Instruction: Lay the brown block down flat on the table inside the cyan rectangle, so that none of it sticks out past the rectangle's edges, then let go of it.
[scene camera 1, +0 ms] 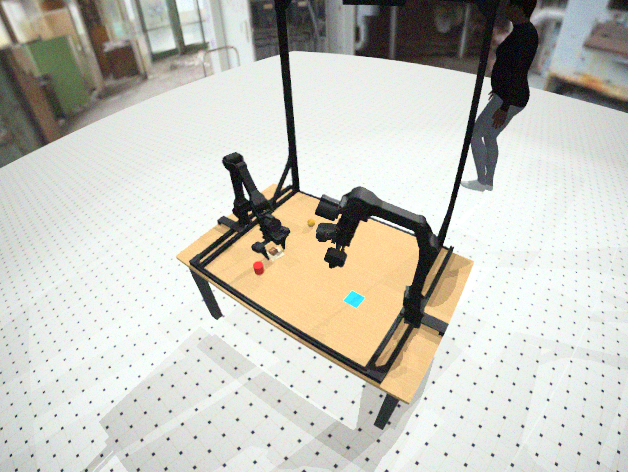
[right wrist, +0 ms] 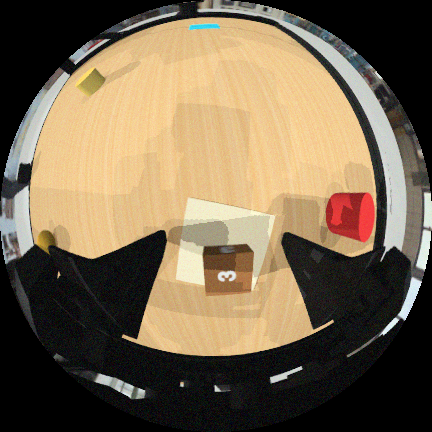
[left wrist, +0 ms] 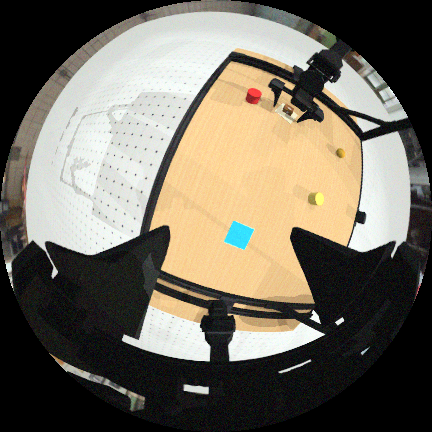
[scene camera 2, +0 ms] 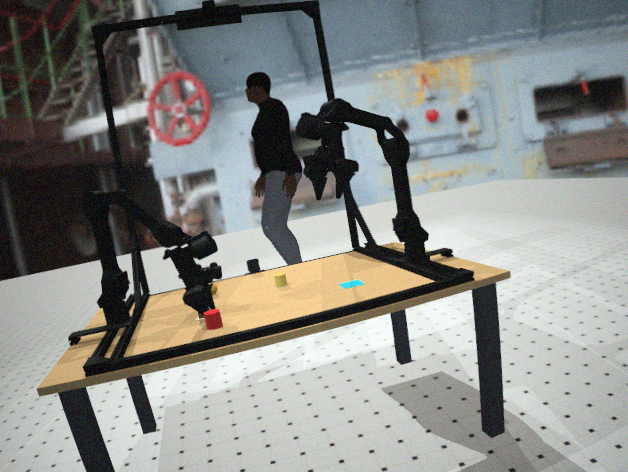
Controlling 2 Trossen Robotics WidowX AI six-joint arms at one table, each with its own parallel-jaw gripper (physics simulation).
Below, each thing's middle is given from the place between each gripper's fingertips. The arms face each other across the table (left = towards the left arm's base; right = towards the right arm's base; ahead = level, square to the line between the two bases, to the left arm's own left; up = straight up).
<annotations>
I see my right gripper 1 cm to the left of the cream pad (right wrist: 205, 223). Round my right hand: brown block (right wrist: 227, 269) (2 cm to the right, 1 cm above); then red cylinder (right wrist: 351, 214) (12 cm ahead, 2 cm above, 1 cm to the left).
Now: the red cylinder 50 mm ahead of my left hand, 370 mm to the right of it and 250 mm below it. Round my left hand: brown block: 70 mm behind, 400 mm to the right, 260 mm below; then cream pad: 70 mm behind, 390 mm to the right, 270 mm below.
</annotations>
